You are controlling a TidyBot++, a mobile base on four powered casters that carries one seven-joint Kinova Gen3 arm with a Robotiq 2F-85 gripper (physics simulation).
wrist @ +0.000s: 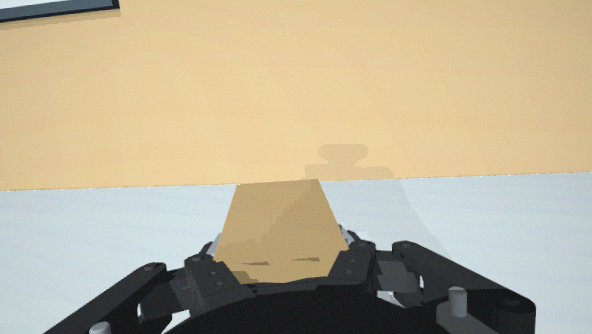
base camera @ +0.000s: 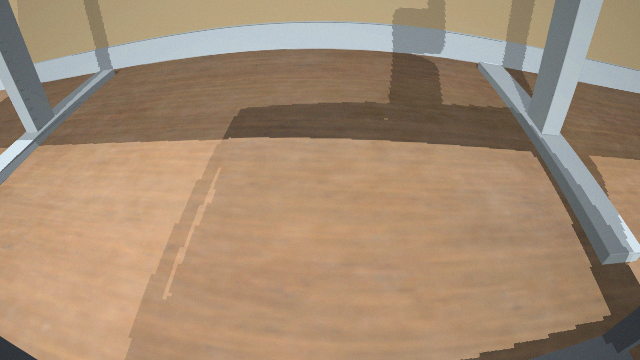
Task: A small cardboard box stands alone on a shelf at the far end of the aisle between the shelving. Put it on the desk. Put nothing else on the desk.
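Places are measured from the arm's base along level axes (x back, y right, z up), in centimetres.
Pixels of known places: gripper, fingertip midpoint: (wrist: 281,243).
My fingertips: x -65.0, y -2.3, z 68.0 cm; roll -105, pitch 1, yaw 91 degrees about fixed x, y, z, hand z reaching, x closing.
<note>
Behind a point stands the place of what it marks.
The small cardboard box (wrist: 282,225) @(x -63.1, y -2.1, z 70.4 cm) is between the fingers of my gripper (wrist: 281,243) @(x -65.0, y -2.3, z 67.9 cm) in the wrist view, and the gripper is shut on it. The pale desk top (wrist: 505,220) @(x -83.6, y 31.5, z 55.3 cm) shows behind and on both sides of the box. Whether the underside of the box touches the desk top is hidden. In the base camera view the desk shows by its grey legs and feet (base camera: 555,75) @(x -59.6, y 46.3, z -24.4 cm) at the left and right; the box and the gripper do not show there.
A tan wall (wrist: 250,90) @(x -110.5, y -7.6, z 75.0 cm) (base camera: 280,12) @(x -110.5, y -7.9, z -27.6 cm) stands behind the desk. The corner of a dark-framed picture (wrist: 65,11) @(x -112.5, y -43.1, z 92.8 cm) shows at the upper left of the wrist view. The desk's left foot (base camera: 75,100) and right foot (base camera: 590,200) stand on the wooden floor (base camera: 350,225) @(x -40.8, y 3.9, z -39.7 cm) ahead of the base.
</note>
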